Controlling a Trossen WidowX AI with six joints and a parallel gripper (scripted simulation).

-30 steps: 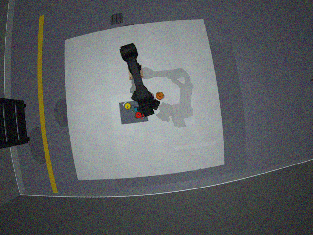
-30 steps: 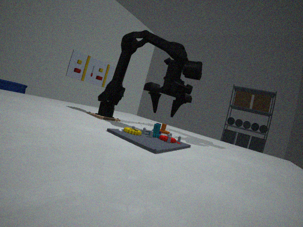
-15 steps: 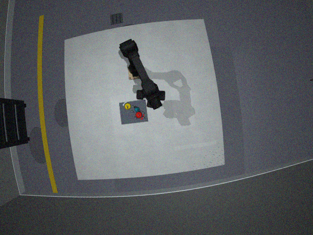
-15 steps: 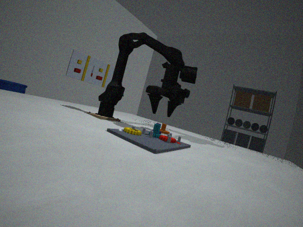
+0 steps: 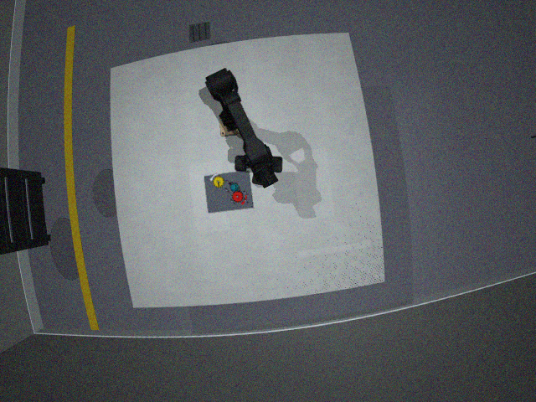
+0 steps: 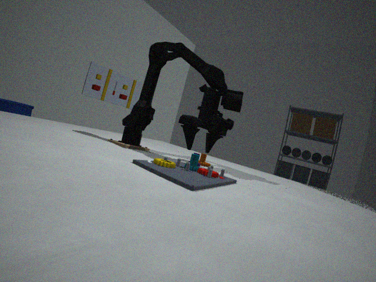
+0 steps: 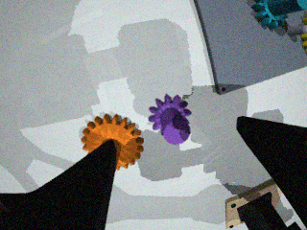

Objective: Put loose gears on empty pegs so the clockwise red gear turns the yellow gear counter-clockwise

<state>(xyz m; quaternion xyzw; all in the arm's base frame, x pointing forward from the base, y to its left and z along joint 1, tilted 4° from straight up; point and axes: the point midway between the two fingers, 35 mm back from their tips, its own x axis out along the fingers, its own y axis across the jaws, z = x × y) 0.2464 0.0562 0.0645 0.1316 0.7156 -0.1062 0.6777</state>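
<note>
Now: gripper tip 30 mm above the purple gear. Round my gripper tip: orange gear (70 mm to the left, 30 mm below); then red arrow (120 mm ahead, 110 mm to the right, 40 mm below); then teal gear (130 mm to the right, 50 mm ahead, 20 mm below).
</note>
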